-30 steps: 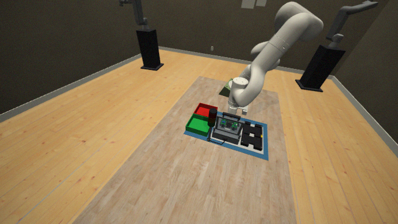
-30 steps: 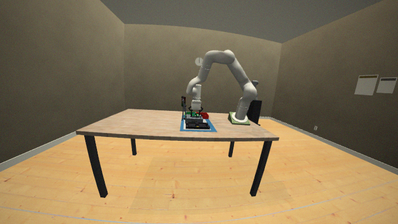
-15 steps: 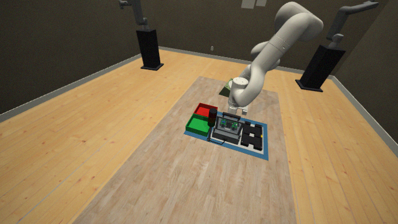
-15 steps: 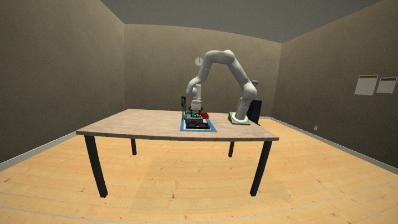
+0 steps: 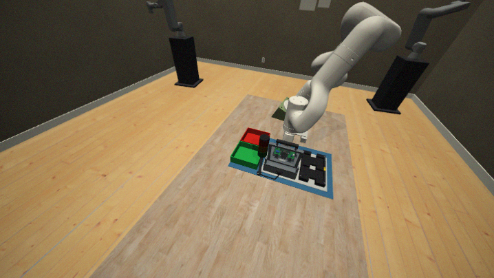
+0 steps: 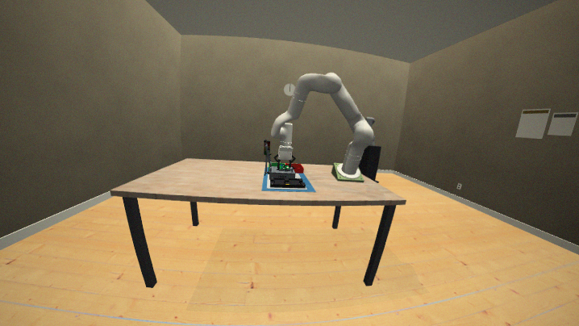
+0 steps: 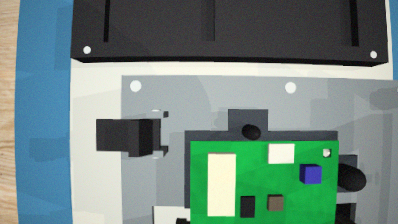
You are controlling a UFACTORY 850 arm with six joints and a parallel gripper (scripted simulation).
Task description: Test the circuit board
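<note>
My gripper is now right at the green circuit board. The rest, counted from my hand: small black part 50 mm behind, 70 mm to the left; then green bin 20 mm ahead, 200 mm to the right, 70 mm below; then tester lid 120 mm ahead, 20 mm to the right, 100 mm above.
</note>
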